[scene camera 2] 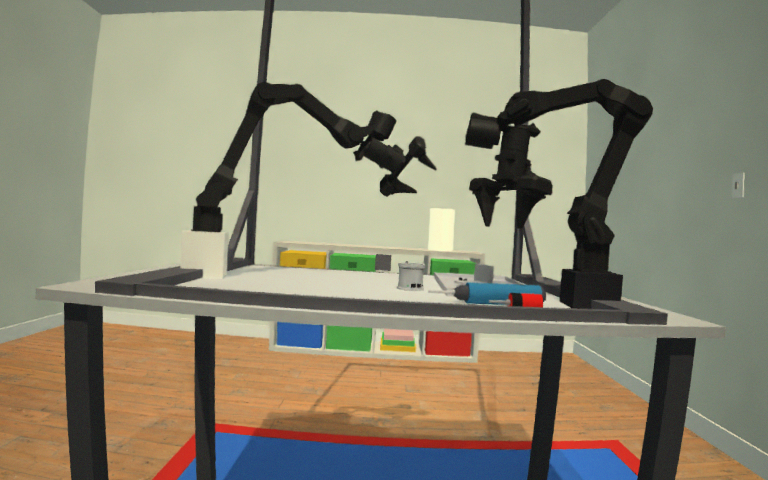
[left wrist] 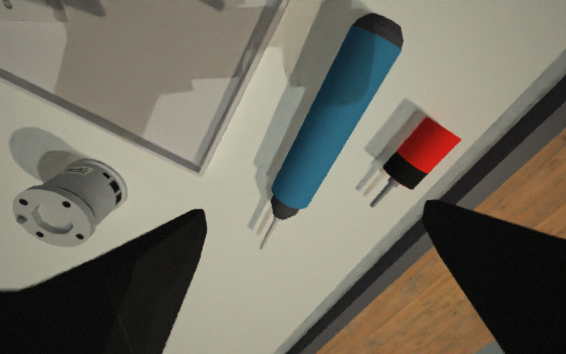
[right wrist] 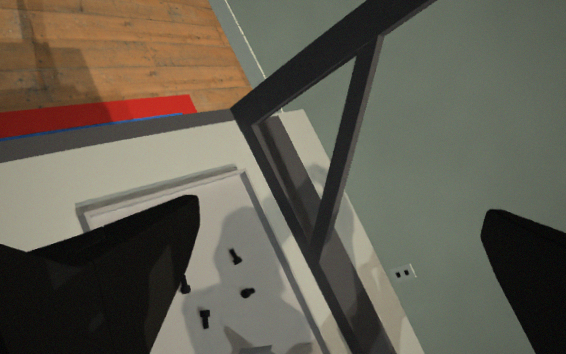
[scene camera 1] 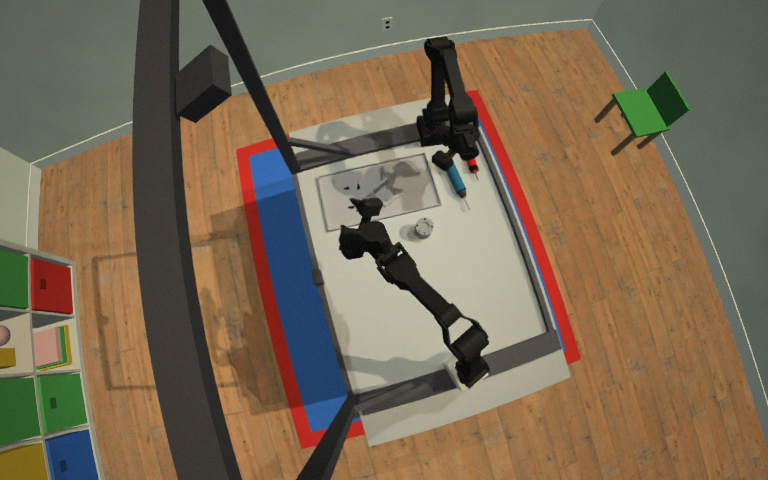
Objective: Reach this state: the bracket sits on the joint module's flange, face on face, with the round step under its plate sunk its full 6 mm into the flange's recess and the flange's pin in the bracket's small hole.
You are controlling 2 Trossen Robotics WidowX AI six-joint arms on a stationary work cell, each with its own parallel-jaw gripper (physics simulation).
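Frame: origin at the left arm's base, x left, y back, z up, level; centimetres.
Seen in the pictures: left gripper, fingertip midpoint: (scene camera 2: 502, 227) (left wrist: 312, 214) (scene camera 1: 454, 160); right gripper, fingertip midpoint: (scene camera 2: 426, 180) (right wrist: 342, 217) (scene camera 1: 346, 212); left arm's base, link origin: (scene camera 2: 591, 271) (scene camera 1: 432, 125); right arm's base, link origin: (scene camera 2: 206, 231) (scene camera 1: 468, 370).
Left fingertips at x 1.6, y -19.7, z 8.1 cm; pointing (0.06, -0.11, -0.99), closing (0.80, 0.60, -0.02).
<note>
Pixels of each thing's top centre, then the offset from my left fingertips to it. "*": a spot on its surface instead.
- joint module, top centre: (left wrist: 49, 222) (scene camera 2: 411, 262) (scene camera 1: 424, 225) dx -13.7, dy -18.5, dz -9.0 cm
- small pin, top centre: (left wrist: 19, 221) dx -15.8, dy -19.8, dz -9.0 cm
- shallow tray, top centre: (scene camera 2: 481, 281) (scene camera 1: 378, 189) dx -26.3, dy -0.5, dz -13.8 cm
- blue screwdriver, surface spot: (left wrist: 335, 120) * dx +1.8, dy +1.9, dz -11.3 cm
The joint module (scene camera 1: 423, 228) (scene camera 2: 410, 276) (left wrist: 102, 187) stands upright on the table, beside the tray. Its flange (left wrist: 83, 216) faces up, with the round recess open and a small pin (left wrist: 21, 219) near the rim. The grey bracket (scene camera 1: 386, 195) (scene camera 2: 483, 273) lies in the tray, apart from the module; its small hole cannot be made out. My left gripper (scene camera 2: 502, 225) (left wrist: 312, 214) is open and empty, high above the screwdrivers. My right gripper (scene camera 2: 424, 180) (right wrist: 342, 217) is open and empty, tilted, high above the tray side of the table.
A shallow tray (scene camera 1: 433, 180) (left wrist: 100, 120) (right wrist: 265, 220) holds several black screws (right wrist: 235, 256). A blue screwdriver (scene camera 1: 455, 180) (scene camera 2: 498, 292) (left wrist: 335, 120) and a red one (scene camera 1: 473, 164) (scene camera 2: 525, 300) (left wrist: 430, 145) lie beside it. Dark frame bars (right wrist: 350, 125) rise at the table's edge.
</note>
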